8 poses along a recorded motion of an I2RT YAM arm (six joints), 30 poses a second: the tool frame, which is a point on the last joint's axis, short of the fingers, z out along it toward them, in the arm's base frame.
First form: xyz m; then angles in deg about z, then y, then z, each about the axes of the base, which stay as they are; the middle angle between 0 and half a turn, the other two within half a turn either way.
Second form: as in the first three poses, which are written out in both.
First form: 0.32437 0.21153 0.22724 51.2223 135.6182 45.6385
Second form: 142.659 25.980 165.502 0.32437 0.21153 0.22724
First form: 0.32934 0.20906 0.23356 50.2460 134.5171 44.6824
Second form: 141.979 27.128 164.933 0.32934 0.20906 0.23356
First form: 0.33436 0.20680 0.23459 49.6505 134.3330 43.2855
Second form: 142.044 27.588 163.983 0.33436 0.20680 0.23459
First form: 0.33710 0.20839 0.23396 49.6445 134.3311 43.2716
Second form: 142.044 27.593 163.973 0.33710 0.20839 0.23396
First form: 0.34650 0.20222 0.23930 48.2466 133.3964 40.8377
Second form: 141.727 28.939 162.358 0.34650 0.20222 0.23930
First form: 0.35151 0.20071 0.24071 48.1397 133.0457 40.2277
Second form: 141.431 29.188 161.677 0.35151 0.20071 0.24071
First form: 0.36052 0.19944 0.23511 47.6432 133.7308 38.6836
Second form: 142.316 29.133 160.905 0.36052 0.19944 0.23511
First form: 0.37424 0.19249 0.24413 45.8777 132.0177 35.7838
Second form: 141.453 31.146 158.774 0.37424 0.19249 0.24413
